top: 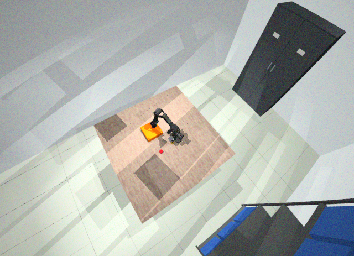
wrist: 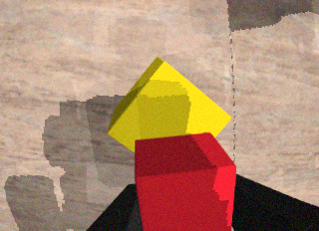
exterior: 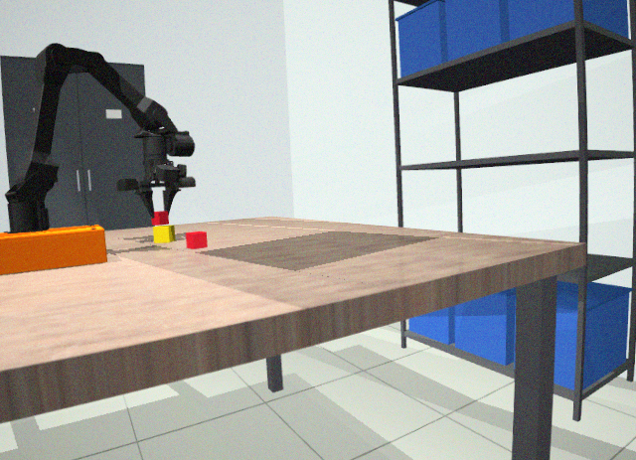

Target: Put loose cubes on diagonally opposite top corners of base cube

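The yellow base cube is 1 cm ahead of my gripper tip, 2 cm to the right of it and 4 cm below it. From my gripper tip the other things lie so: red cube (7 cm ahead, 19 cm to the right, 4 cm below).
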